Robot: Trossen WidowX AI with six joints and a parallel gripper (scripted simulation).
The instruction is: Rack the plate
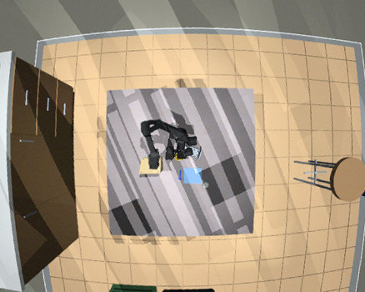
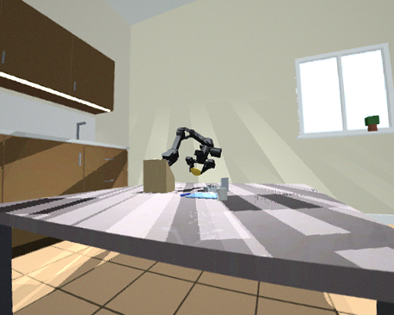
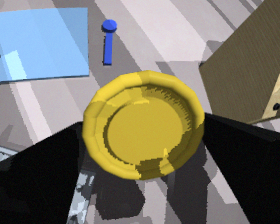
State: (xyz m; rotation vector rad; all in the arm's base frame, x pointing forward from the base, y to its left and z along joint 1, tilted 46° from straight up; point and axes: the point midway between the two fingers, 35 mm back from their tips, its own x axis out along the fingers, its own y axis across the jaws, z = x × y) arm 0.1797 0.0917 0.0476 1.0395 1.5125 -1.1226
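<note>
Now: the dish rack 11 cm ahead of my gripper tip, 5 cm to the left of it and 9 cm below it. Also, from my gripper tip: blue utensil 2 cm ahead, 16 cm to the right, 11 cm below; plate 1 cm to the left, 1 cm above.
</note>
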